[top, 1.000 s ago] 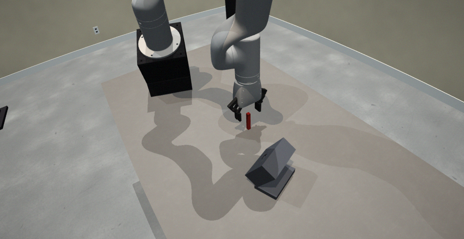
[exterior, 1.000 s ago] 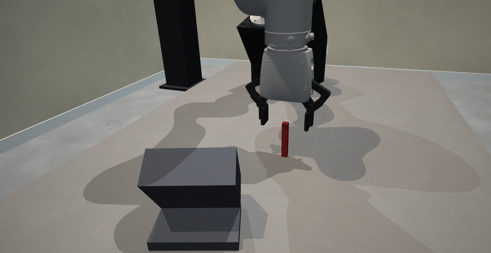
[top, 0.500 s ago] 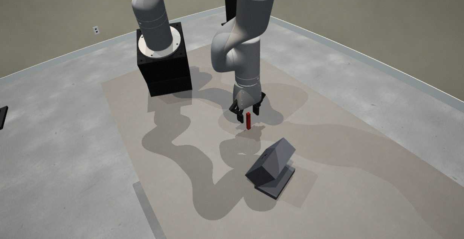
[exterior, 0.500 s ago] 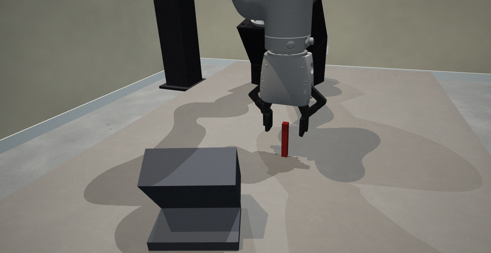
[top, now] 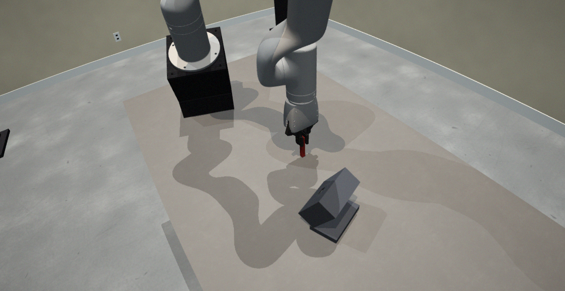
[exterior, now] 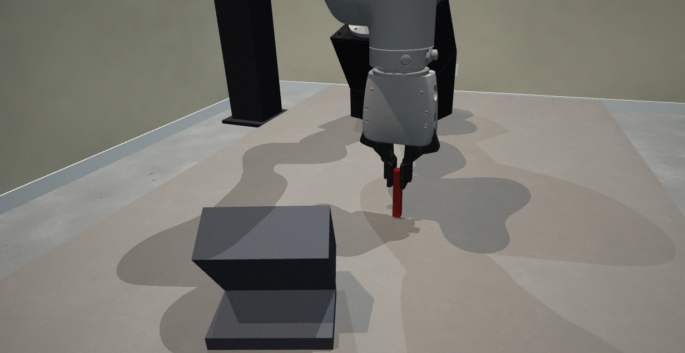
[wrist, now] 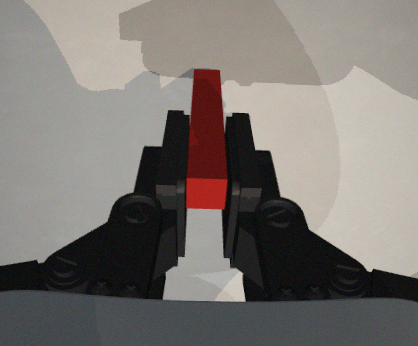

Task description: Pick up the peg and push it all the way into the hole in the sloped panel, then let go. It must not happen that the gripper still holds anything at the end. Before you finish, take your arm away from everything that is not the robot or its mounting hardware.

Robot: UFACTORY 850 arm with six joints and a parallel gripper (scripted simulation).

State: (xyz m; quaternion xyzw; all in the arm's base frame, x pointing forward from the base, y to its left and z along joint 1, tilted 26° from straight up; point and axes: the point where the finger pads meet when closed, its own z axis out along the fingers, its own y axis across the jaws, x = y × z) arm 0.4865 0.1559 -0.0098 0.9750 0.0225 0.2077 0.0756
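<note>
The grey base plate is 25 cm ahead of my hand, 7 cm to the right of it and 7 cm below it. From my hand the other things lie so: red peg 4 cm below.
</note>
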